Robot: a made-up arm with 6 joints. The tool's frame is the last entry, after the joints.
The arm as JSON. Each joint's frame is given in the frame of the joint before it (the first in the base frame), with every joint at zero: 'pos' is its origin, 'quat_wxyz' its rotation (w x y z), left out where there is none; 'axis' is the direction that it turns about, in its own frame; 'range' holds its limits. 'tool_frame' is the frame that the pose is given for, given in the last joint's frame.
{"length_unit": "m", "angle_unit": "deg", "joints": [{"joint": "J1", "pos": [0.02, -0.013, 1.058], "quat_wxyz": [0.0, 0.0, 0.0, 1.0], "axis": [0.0, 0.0, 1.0], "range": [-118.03, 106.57]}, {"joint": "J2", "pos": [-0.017, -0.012, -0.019], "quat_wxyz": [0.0, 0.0, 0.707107, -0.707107], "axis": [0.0, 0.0, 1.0], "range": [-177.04, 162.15]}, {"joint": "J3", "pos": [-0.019, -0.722, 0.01], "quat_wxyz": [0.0, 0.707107, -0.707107, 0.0], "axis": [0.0, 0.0, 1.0], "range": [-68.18, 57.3]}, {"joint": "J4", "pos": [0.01, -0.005, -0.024], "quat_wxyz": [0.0, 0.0, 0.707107, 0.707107], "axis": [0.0, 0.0, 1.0], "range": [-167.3, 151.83]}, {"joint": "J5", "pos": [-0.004, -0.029, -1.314], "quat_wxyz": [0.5, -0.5, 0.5, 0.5], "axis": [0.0, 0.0, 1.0], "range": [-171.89, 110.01]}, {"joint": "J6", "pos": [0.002, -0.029, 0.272], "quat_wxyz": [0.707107, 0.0, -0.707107, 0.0], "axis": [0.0, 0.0, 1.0], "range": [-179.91, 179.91]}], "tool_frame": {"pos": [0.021, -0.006, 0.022], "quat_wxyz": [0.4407, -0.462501, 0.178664, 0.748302]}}
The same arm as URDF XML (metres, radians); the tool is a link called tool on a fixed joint. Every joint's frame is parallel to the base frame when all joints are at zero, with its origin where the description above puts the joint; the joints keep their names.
<robot name="arm">
  <link name="base"/>
  <link name="link1"/>
  <link name="link2"/>
  <link name="link3"/>
  <link name="link4"/>
  <link name="link5"/>
  <link name="link6"/>
  <link name="tool"/>
  <joint name="J1" type="revolute">
    <parent link="base"/>
    <child link="link1"/>
    <origin xyz="0.02 -0.013 1.058"/>
    <axis xyz="0 0 1"/>
    <limit lower="-2.06" upper="1.86"/>
  </joint>
  <joint name="J2" type="revolute">
    <parent link="link1"/>
    <child link="link2"/>
    <origin xyz="0.017 0.012 -0.019"/>
    <axis xyz="0 1 0"/>
    <limit lower="-3.0899" upper="2.8301"/>
  </joint>
  <joint name="J3" type="revolute">
    <parent link="link2"/>
    <child link="link3"/>
    <origin xyz="-0.019 0.01 0.722"/>
    <axis xyz="0 -1 0"/>
    <limit lower="-1.19" upper="1.0001"/>
  </joint>
  <joint name="J4" type="revolute">
    <parent link="link3"/>
    <child link="link4"/>
    <origin xyz="0.005 0.024 0.01"/>
    <axis xyz="-1 0 0"/>
    <limit lower="-2.9199" upper="2.6499"/>
  </joint>
  <joint name="J5" type="revolute">
    <parent link="link4"/>
    <child link="link5"/>
    <origin xyz="1.314 0.029 0.004"/>
    <axis xyz="0 -1 0"/>
    <limit lower="-3" upper="1.92"/>
  </joint>
  <joint name="J6" type="revolute">
    <parent link="link5"/>
    <child link="link6"/>
    <origin xyz="0.002 -0.272 -0.029"/>
    <axis xyz="-1 0 0"/>
    <limit lower="-3.14" upper="3.14"/>
  </joint>
  <joint name="tool_joint" type="fixed">
    <parent link="link6"/>
    <child link="tool"/>
    <origin xyz="-0.022 -0.021 -0.006" rpy="-0.6817 -0.517 0.213"/>
  </joint>
</robot>

